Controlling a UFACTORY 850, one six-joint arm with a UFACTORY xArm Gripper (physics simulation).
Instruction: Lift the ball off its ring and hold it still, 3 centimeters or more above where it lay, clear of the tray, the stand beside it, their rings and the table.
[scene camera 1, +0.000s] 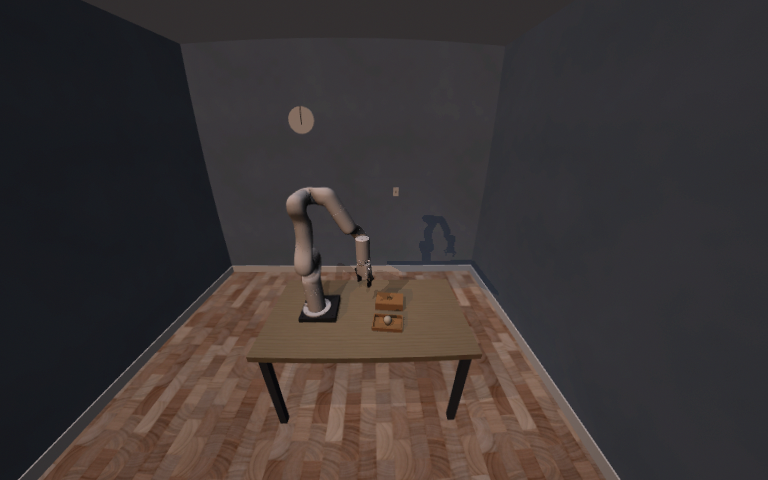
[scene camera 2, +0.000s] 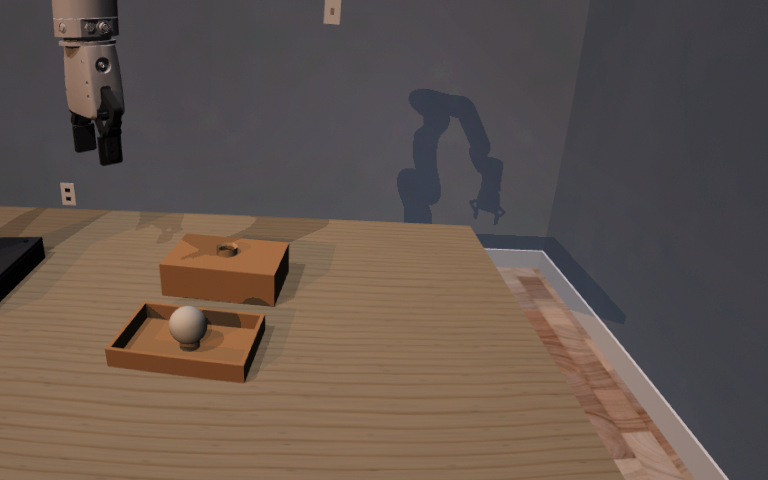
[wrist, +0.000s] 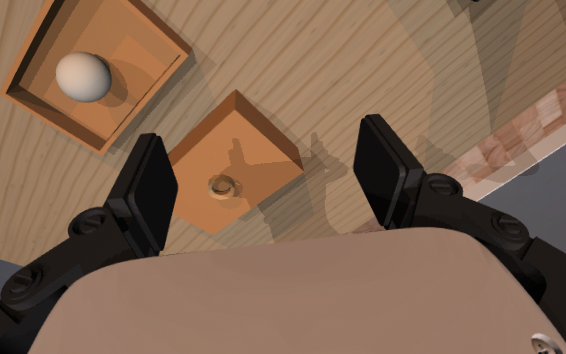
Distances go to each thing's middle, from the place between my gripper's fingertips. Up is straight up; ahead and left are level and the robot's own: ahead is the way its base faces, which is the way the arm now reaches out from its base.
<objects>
Now: hand 150 mm short of the pale ball (scene camera 2: 188, 324), 120 mm to the left of it and 200 mm above it. The rest, counted from my hand: orange-brown stand (scene camera 2: 235, 270) 170 mm ahead, 80 mm to the left, 210 mm below; then orange-brown tray (scene camera 2: 226, 352) 150 mm ahead, 120 mm to the right, 230 mm below.
</objects>
